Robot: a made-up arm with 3 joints. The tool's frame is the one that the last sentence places.
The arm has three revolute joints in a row. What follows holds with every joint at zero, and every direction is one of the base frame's.
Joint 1 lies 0.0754 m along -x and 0.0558 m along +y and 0.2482 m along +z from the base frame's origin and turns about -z.
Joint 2 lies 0.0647 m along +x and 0.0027 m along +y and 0.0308 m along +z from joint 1 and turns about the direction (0.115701, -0.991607, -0.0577).
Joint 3 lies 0.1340 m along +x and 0.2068 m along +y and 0.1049 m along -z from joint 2 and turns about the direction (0.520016, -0.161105, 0.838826).
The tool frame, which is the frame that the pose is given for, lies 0.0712 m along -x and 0.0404 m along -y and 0.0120 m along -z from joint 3; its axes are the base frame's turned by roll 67.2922, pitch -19.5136 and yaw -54.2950 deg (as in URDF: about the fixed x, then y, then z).
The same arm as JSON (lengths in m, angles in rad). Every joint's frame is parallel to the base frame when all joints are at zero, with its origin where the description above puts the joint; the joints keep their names.
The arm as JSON. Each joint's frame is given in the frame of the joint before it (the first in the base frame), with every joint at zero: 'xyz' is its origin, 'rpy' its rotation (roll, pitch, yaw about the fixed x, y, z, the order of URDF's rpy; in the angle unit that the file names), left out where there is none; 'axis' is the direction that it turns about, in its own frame. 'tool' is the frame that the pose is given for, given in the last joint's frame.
{"units": {"length": "m", "angle": "rad"}, "joints": [
  {"name": "joint 1", "type": "revolute", "origin": {"xyz": [-0.0754, 0.0558, 0.2482]}, "axis": [0.0, 0.0, -1.0]},
  {"name": "joint 2", "type": "revolute", "origin": {"xyz": [0.0647, 0.0027, 0.0308]}, "axis": [0.115701, -0.991607, -0.0577]},
  {"name": "joint 3", "type": "revolute", "origin": {"xyz": [0.134, 0.2068, -0.1049]}, "axis": [0.520016, -0.161105, 0.838826]}
], "tool": {"origin": {"xyz": [-0.0712, -0.0404, -0.012], "rpy": [1.1745, -0.3406, -0.9476]}}}

